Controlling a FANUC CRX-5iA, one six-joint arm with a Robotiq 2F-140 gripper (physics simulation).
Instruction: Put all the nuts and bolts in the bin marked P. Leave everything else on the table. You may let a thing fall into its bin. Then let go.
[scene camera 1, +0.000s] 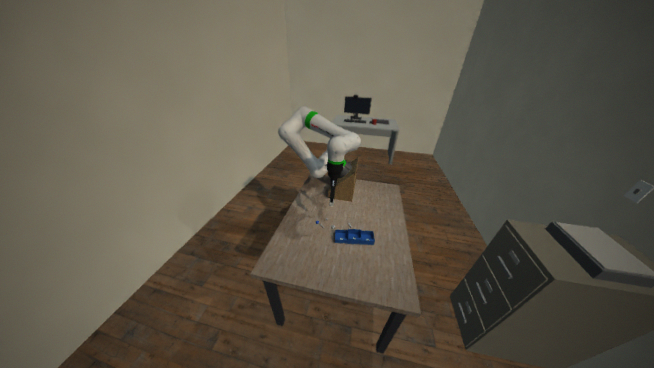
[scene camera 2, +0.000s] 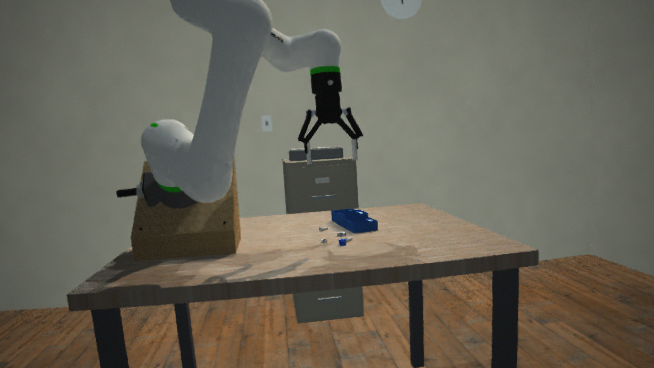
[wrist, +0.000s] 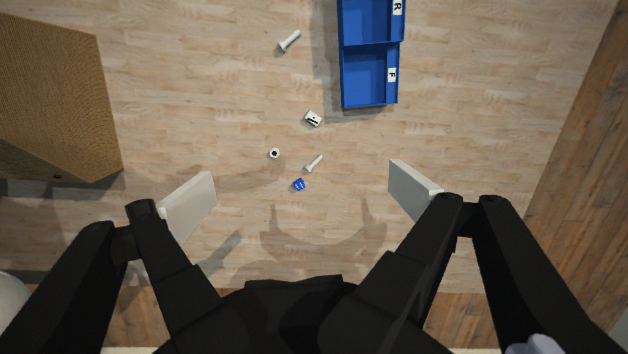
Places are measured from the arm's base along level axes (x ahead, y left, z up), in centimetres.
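Where they show: gripper, between the fingertips: (scene camera 2: 332, 162) (wrist: 301, 181); arm's base, origin of its link: (scene camera 1: 345, 171).
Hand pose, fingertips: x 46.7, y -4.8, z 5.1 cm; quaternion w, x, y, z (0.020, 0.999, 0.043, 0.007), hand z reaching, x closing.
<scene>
Each offset is from my fingertips to the top centre of the thing.
My gripper (scene camera 1: 331, 203) (scene camera 2: 332, 160) (wrist: 301, 181) is wide open and empty, high above the table. A larger silver bolt @[dx -1.9, dy +13.5, dz -22.5 cm] (scene camera 1: 350, 225) (scene camera 2: 323, 229) (wrist: 289, 41) lies beside the blue bin tray @[dx +9.3, dy +17.0, dz -19.2 cm] (scene camera 1: 354, 243) (scene camera 2: 347, 224) (wrist: 392, 95). A smaller bolt @[dx +2.4, dy -5.8, dz -22.5 cm] (scene camera 2: 349, 239) (wrist: 313, 163) lies by the blue die. A hex nut @[dx -4.7, dy -4.1, dz -23.0 cm] (scene camera 2: 324, 241) (wrist: 274, 153) lies left of the smaller bolt in the wrist view. The tray's R and F labels show there; the P bin is outside that view, and labels are unreadable in the scene views.
A blue die @[dx -0.3, dy -9.9, dz -22.2 cm] (scene camera 1: 317, 222) (scene camera 2: 342, 242) (wrist: 299, 184) and a small white block with a black mark @[dx +1.9, dy +2.1, dz -22.7 cm] (scene camera 1: 333, 227) (scene camera 2: 341, 234) (wrist: 313, 118) lie on the table near the bolts and nut. The brown robot base block (scene camera 2: 185, 240) (wrist: 55, 95) stands at one end of the table.
</scene>
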